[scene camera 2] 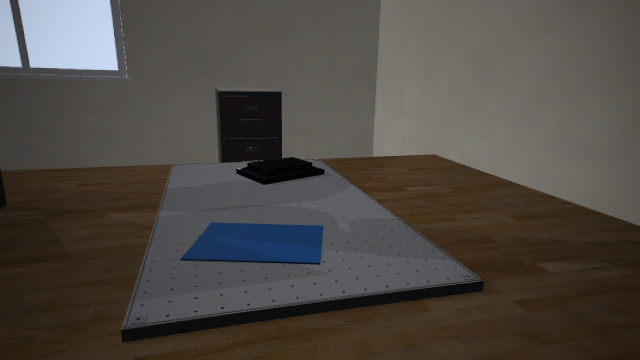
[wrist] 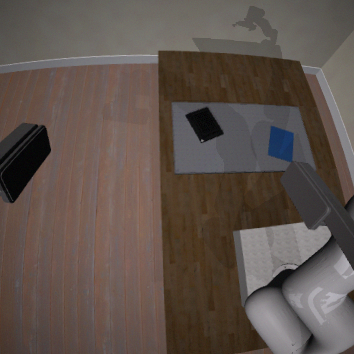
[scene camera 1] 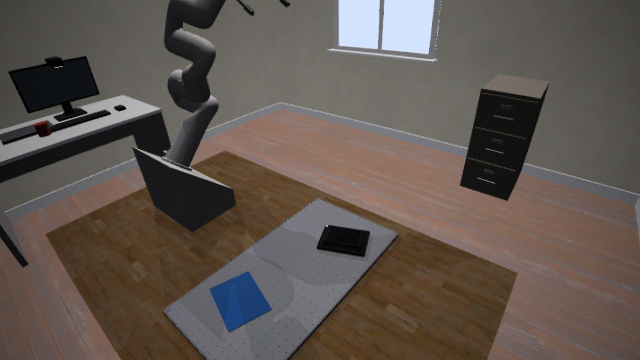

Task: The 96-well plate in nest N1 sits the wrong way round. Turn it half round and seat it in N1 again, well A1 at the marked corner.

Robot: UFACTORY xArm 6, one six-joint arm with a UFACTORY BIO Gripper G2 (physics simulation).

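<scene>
The black 96-well plate (scene camera 1: 346,235) (scene camera 2: 282,164) sits on the wider black nest N1 (scene camera 1: 341,249) (scene camera 2: 295,178) at the far end of the grey board. Both show as one small dark block in the wrist view, where plate and nest are hard to tell apart. A small pale mark (scene camera 1: 327,226) (wrist: 202,141) shows at one corner of the nest. Well A1 is too small to make out. My gripper (scene camera 1: 268,6) (wrist: 166,178) is open and empty, high above the board and well away from the plate. It does not show in scene camera 2.
The grey perforated board (scene camera 1: 280,260) (scene camera 2: 170,280) (wrist: 240,162) lies on the wooden table top (scene camera 1: 410,300) (scene camera 2: 500,225) (wrist: 200,250). A flat blue rectangle (scene camera 1: 241,301) (scene camera 2: 255,243) (wrist: 281,143) lies on its other half. A desk (scene camera 1: 135,107) and a filing cabinet (scene camera 1: 505,135) (scene camera 2: 250,125) stand farther off.
</scene>
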